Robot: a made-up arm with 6 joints. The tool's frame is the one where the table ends. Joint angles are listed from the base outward.
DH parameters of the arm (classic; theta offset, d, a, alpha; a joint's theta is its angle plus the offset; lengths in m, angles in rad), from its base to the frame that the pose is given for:
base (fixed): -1.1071 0 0.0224 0
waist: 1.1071 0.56 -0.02 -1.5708
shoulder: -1.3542 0 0.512 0
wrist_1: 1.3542 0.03 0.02 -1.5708
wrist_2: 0 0.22 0.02 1.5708
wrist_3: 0 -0.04 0.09 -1.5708
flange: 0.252 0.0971 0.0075 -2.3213
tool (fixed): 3.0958 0.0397 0 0
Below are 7 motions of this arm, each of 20 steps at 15 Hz.
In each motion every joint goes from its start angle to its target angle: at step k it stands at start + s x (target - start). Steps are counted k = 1, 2, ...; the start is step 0. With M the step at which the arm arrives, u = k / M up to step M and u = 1 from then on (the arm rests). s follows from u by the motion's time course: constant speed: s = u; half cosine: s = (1 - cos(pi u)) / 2; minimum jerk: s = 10 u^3 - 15 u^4 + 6 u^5.
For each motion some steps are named. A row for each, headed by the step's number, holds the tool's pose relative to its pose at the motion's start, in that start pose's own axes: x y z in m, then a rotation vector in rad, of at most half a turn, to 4 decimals.
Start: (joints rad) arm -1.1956 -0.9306 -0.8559 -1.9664 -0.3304 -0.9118
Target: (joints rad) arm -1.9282 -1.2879 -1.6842 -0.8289 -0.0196 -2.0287
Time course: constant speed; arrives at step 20
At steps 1, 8, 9, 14, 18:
1: 0.0115 0.0076 0.0103 0.0021 -0.0784 -0.0491
8: 0.0631 0.0466 0.1145 -0.0173 -0.6351 -0.3316
9: 0.0643 0.0514 0.1329 -0.0228 -0.7134 -0.3634
14: 0.0401 0.0802 0.2286 -0.0488 -1.0901 -0.4901
18: -0.0162 0.1129 0.2972 -0.0587 -1.3688 -0.5493

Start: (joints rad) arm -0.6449 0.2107 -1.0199 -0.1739 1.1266 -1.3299
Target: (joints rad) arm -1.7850 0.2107 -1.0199 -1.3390 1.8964 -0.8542
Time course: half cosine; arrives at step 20
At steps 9, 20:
9: 0.2312 0.0652 -0.0300 -0.2525 0.0113 -0.6491
20: 0.5143 0.0100 -0.1907 -0.7356 -0.1045 -1.5429

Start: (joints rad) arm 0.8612 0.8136 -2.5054 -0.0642 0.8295 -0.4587
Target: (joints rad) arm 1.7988 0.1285 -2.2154 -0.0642 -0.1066 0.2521
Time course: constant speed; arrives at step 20
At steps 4, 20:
4: -0.0555 -0.1681 0.0020 -0.1254 0.2268 0.1872
20: 0.0295 -0.6565 0.2576 -1.2332 1.0993 0.4866

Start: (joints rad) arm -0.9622 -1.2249 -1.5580 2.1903 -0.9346 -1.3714
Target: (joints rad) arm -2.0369 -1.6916 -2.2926 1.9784 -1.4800 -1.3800
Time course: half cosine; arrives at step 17
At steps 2, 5, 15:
2: -0.0002 -0.0155 0.0081 -0.0224 0.0412 0.0337
5: 0.0126 -0.0911 0.0559 -0.1421 0.2382 0.1902
15: 0.3529 -0.2485 0.3690 -0.9451 0.9494 0.6454

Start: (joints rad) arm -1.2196 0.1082 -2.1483 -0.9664 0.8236 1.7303
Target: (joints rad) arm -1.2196 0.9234 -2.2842 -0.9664 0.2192 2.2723
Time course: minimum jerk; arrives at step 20
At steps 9, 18, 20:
9: 0.1709 0.1648 -0.0468 0.0141 -0.0783 -0.1921
18: 0.3943 0.4170 0.0178 0.1509 -0.1503 -0.5340
20: 0.3972 0.4206 0.0199 0.1540 -0.1508 -0.5393

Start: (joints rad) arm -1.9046 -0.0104 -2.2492 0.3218 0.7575 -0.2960
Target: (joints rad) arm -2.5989 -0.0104 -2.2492 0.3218 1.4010 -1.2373
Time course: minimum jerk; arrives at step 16
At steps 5, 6, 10, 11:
5: -0.0040 0.0202 0.0296 0.1171 -0.1779 0.0339
6: -0.0053 0.0297 0.0463 0.1716 -0.2725 0.0423
10: -0.0031 0.0607 0.1333 0.3477 -0.7079 0.0010
11: -0.0007 0.0639 0.1531 0.3657 -0.7942 -0.0227

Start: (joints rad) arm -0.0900 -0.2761 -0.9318 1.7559 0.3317 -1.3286
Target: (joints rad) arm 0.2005 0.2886 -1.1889 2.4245 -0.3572 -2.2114
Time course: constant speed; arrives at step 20
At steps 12, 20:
12: 0.0441 0.1014 -0.0656 0.3733 -0.1837 0.0386
20: 0.1124 0.1494 -0.1143 0.6332 -0.4647 -0.0503

